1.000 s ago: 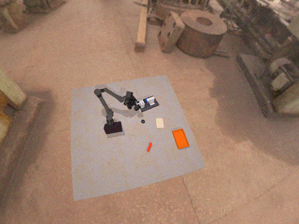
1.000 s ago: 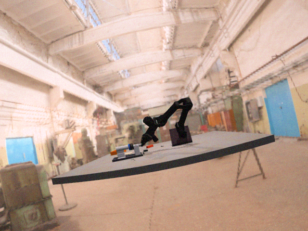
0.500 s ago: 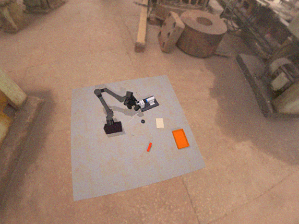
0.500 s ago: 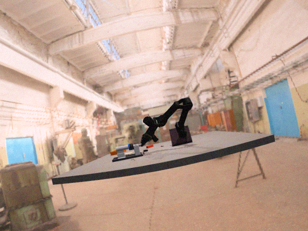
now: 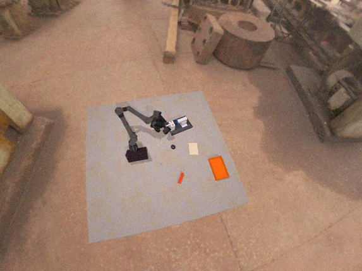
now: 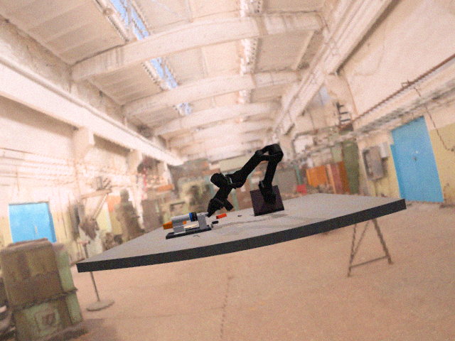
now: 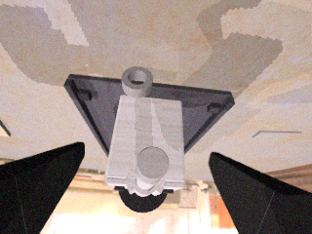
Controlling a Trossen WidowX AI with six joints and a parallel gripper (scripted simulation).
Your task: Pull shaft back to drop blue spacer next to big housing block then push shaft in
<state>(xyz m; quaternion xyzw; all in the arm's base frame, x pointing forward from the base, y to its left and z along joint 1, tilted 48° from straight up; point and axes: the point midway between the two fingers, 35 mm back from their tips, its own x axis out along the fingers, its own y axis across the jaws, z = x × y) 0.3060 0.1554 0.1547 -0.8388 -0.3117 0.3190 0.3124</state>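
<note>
My gripper tip is now 30 mm short of the shaft, 10 mm to the right of it and 20 mm below it. From my gripper tip the other things lie so: black ring: 20 mm ahead, 200 mm to the right, 60 mm below; then blue spacer: 80 mm ahead, 30 mm to the left, 20 mm above; then cream card: 200 mm ahead, 240 mm to the right, 60 mm below.
</note>
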